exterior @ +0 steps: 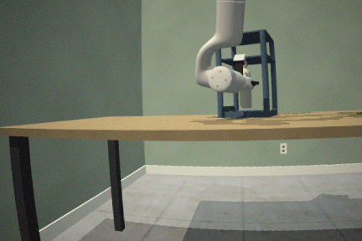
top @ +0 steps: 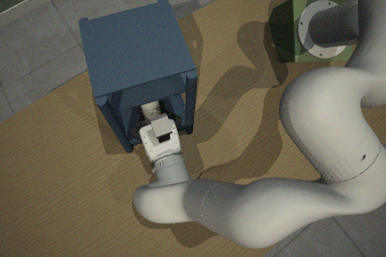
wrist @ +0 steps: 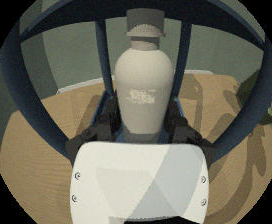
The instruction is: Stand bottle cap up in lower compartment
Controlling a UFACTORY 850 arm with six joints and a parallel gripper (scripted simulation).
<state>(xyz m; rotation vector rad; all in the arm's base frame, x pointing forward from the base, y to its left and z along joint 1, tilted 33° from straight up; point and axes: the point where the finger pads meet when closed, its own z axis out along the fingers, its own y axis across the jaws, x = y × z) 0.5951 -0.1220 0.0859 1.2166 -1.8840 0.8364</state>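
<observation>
The blue shelving unit is 6 cm to the right of my hand, 4 cm above it and 1 cm behind it.
</observation>
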